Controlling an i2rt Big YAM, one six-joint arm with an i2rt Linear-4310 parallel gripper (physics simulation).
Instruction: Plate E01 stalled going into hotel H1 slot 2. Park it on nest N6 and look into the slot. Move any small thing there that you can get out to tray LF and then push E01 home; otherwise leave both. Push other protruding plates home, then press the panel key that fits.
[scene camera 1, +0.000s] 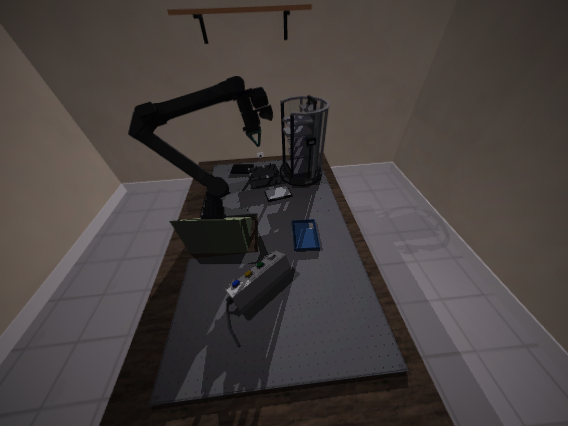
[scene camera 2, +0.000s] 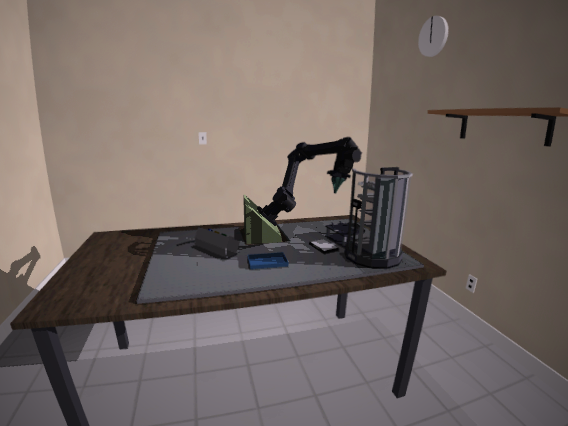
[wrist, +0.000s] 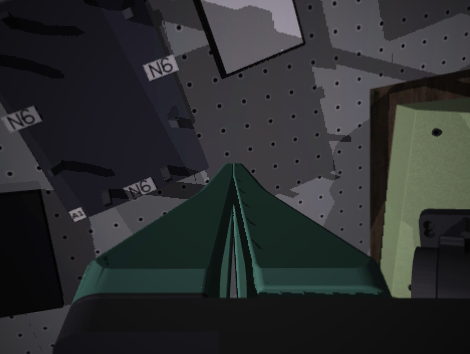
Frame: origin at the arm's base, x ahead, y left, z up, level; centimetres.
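Seen in the pictures: gripper, between the fingertips: (scene camera 1: 258, 146) (scene camera 2: 334, 193) (wrist: 233, 179); arm's base, origin of its link: (scene camera 1: 214, 218) (scene camera 2: 266, 217).
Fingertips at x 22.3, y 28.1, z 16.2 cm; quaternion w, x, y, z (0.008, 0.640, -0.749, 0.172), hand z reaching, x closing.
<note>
Pixels of each thing's top centre, then the offset from my fingertips to it. "spot": a spot on its surface instead.
- Nest N6, centre of its top: (wrist: 96, 108) (scene camera 2: 344, 225) (scene camera 1: 263, 169) dx +0.9, dy +6.1, dz -16.4 cm
- Blue tray LF, centre of its top: (scene camera 2: 267, 258) (scene camera 1: 305, 232) dx +15.3, dy -37.3, dz -22.3 cm
- grey panel, centre of its top: (scene camera 1: 257, 271) (scene camera 2: 216, 231) dx -5.0, dy -56.0, dz -15.6 cm
- black-edged tray with a pale floor, centre of its top: (scene camera 2: 323, 244) (scene camera 1: 277, 192) dx +7.0, dy -7.8, dz -22.6 cm
- black tray, centre of its top: (scene camera 1: 242, 167) dx -11.8, dy +19.4, dz -22.6 cm
- cable, a spot on its surface: (scene camera 1: 231, 327) spot: dx -14.8, dy -69.2, dz -24.0 cm
My gripper (scene camera 1: 258, 145) (scene camera 2: 335, 192) (wrist: 233, 179) is shut and empty, fingers pointing down, high above the mat between nest N6 and the green wedge. Nest N6 (scene camera 1: 264, 176) (wrist: 105, 120) is a dark block with small posts; no plate shows on it in the wrist view. Hotel H1 (scene camera 1: 302, 181) (scene camera 2: 375, 259) is a round grey cage with stacked pale plates; its slot numbers, plate E01 and anything inside a slot cannot be made out. Blue tray LF (scene camera 1: 305, 241) (scene camera 2: 267, 265) has a small pale patch at one corner. The grey panel (scene camera 1: 265, 285) (scene camera 2: 215, 244) has blue, yellow, green and grey keys.
A black-edged tray with a pale floor (scene camera 1: 278, 193) (scene camera 2: 324, 245) (wrist: 260, 30) lies beside the nest. A black tray (scene camera 1: 242, 169) (wrist: 25, 255) lies on its other side. The green wedge (scene camera 1: 215, 237) (scene camera 2: 257, 227) (wrist: 435, 170) stands at the arm's base. A cable (scene camera 1: 231, 327) runs from the panel.
</note>
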